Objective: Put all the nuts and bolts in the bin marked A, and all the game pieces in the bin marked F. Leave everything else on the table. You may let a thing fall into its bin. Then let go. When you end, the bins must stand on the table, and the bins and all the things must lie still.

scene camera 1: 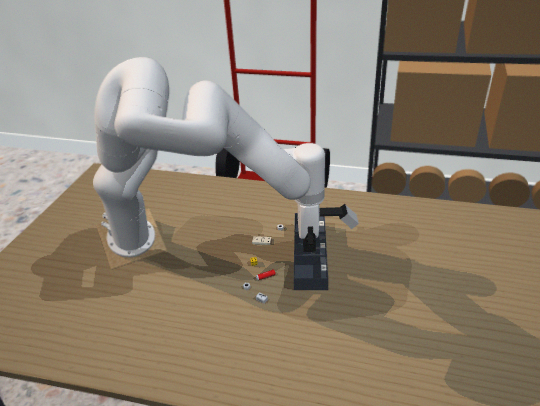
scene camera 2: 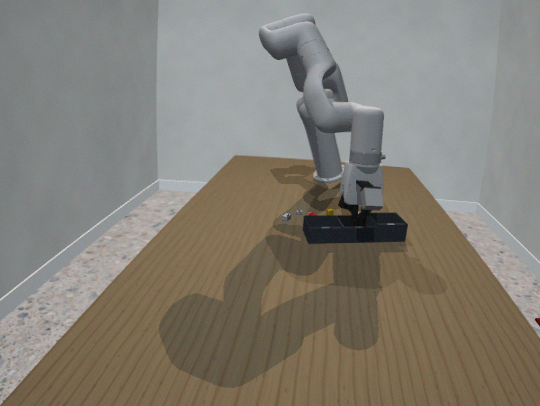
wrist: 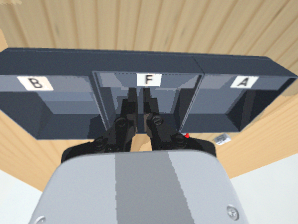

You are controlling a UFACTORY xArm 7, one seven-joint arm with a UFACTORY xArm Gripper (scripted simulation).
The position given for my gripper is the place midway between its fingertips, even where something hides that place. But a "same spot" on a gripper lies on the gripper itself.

my gripper: scene camera 1 309,249; scene camera 2; wrist
same spot on my gripper: [wrist: 118,138] = [scene camera 2: 367,210]
